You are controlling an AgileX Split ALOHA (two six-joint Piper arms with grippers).
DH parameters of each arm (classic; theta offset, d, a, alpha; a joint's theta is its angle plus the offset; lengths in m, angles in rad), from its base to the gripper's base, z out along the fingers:
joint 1: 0 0.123 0 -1.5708
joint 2: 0.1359 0 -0.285 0
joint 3: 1.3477 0 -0.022 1.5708
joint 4: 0 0.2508 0 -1.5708
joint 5: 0 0 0.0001 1.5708
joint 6: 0 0.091 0 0
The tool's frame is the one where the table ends.
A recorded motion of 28 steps. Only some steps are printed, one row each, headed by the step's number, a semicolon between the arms.
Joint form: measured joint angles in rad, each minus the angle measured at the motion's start. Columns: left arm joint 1, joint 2, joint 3, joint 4, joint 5, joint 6; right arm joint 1, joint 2, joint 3, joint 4, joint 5, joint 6.
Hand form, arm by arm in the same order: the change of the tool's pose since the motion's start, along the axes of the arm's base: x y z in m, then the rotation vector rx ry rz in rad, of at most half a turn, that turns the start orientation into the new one. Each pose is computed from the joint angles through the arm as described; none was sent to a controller.
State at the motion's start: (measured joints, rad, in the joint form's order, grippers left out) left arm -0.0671 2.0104 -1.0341 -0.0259 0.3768 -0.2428; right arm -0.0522 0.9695 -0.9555 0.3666 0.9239 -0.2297
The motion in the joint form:
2: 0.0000 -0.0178 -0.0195 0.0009 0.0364 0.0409; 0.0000 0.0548 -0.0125 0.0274 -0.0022 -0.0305
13: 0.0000 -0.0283 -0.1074 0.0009 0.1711 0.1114; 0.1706 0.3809 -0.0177 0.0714 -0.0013 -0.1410
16: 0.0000 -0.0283 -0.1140 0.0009 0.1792 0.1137; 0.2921 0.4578 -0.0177 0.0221 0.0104 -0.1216
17: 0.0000 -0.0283 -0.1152 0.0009 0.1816 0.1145; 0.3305 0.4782 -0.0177 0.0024 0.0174 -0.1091
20: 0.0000 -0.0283 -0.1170 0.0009 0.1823 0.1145; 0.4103 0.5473 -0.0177 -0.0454 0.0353 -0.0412
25: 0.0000 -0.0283 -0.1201 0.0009 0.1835 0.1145; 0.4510 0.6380 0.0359 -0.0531 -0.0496 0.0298
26: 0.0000 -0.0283 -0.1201 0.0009 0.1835 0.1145; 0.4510 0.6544 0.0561 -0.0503 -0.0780 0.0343
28: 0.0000 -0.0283 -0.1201 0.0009 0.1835 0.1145; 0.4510 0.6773 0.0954 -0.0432 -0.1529 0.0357
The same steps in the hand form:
2: 0.0024 -0.0002 0.0094 0.0121 -0.0021 -0.0403; 0.0131 0.0011 -0.0055 0.0095 0.0308 0.0222
13: 0.0129 -0.0012 0.0287 0.0312 0.0320 -0.1105; 0.0696 0.0442 -0.0767 -0.0131 0.3183 0.2734
16: 0.0138 -0.0013 0.0300 0.0317 0.0335 -0.1128; 0.0704 0.0735 -0.0984 -0.0756 0.4106 0.3894
17: 0.0139 -0.0013 0.0302 0.0319 0.0346 -0.1137; 0.0689 0.0825 -0.1045 -0.0990 0.4396 0.4225
20: 0.0142 -0.0013 0.0306 0.0319 0.0335 -0.1137; 0.0669 0.1014 -0.1246 -0.1455 0.5403 0.4561
25: 0.0149 -0.0013 0.0313 0.0319 0.0316 -0.1136; 0.0672 0.1115 -0.1619 -0.1540 0.6221 0.4069
26: 0.0149 -0.0013 0.0313 0.0319 0.0316 -0.1136; 0.0667 0.1109 -0.1709 -0.1541 0.6329 0.3932
28: 0.0149 -0.0013 0.0313 0.0319 0.0316 -0.1136; 0.0662 0.1096 -0.1854 -0.1530 0.6241 0.3672

